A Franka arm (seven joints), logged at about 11 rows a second.
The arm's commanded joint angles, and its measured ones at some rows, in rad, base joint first. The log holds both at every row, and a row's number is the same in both.
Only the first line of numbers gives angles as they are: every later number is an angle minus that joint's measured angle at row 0.
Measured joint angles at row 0:
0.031, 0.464, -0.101, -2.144, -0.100, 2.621, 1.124
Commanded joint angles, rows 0 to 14:
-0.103, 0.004, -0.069, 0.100, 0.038, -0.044, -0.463
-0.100, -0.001, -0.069, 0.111, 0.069, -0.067, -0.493
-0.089, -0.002, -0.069, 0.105, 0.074, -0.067, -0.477
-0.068, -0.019, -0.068, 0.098, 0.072, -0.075, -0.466
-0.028, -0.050, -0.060, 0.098, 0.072, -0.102, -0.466
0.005, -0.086, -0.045, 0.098, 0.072, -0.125, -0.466
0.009, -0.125, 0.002, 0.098, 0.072, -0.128, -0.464
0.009, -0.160, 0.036, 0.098, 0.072, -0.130, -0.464
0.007, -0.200, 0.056, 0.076, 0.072, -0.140, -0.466
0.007, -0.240, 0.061, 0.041, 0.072, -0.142, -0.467
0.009, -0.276, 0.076, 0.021, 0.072, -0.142, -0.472
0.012, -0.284, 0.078, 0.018, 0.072, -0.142, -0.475
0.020, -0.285, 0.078, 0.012, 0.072, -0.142, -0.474
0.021, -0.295, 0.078, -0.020, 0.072, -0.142, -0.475
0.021, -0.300, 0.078, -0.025, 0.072, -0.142, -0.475
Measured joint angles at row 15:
0.019, -0.262, 0.076, 0.030, 0.056, -0.142, -0.464
